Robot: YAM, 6 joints.
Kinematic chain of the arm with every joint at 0, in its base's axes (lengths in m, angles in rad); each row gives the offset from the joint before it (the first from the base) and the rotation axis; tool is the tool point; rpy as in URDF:
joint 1: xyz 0 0 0.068 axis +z
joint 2: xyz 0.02 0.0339 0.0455 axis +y
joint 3: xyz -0.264 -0.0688 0 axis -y
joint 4: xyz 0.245 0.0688 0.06 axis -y
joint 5: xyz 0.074 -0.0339 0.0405 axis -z
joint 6: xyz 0.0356 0 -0.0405 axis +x
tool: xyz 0 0 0 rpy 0 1.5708 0
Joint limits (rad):
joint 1: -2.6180..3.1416
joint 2: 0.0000..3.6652
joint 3: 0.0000..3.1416
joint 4: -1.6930..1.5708
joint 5: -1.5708..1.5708
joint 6: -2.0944..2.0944
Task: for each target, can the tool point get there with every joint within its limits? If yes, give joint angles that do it. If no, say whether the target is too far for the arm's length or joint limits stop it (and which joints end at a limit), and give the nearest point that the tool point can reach.
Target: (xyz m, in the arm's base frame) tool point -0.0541 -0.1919 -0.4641
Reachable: no: joint limits stop it (at a limit: joint 2) | nearest point -0.0567 -0.2010 -0.3782 | short by 0.086 m
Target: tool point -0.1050 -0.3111 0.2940
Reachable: yes | joints -1.8132 1.4530 1.0272 0.0555 0.8710 -1.6826
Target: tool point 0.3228 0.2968 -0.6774
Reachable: no: too far | nearest point 0.2568 0.2361 -0.3662 | short by 0.324 m
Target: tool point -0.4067 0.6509 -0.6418
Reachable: no: too far | nearest point -0.2544 0.4072 -0.2966 | short by 0.449 m
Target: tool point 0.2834 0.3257 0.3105
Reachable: yes | joints 0.8702 1.8346 1.6050 -0.3595 0.1885 0.8935
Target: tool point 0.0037 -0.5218 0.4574
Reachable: yes | joints -1.6094 2.3828 2.5426 0.5315 -0.7338 -0.3376
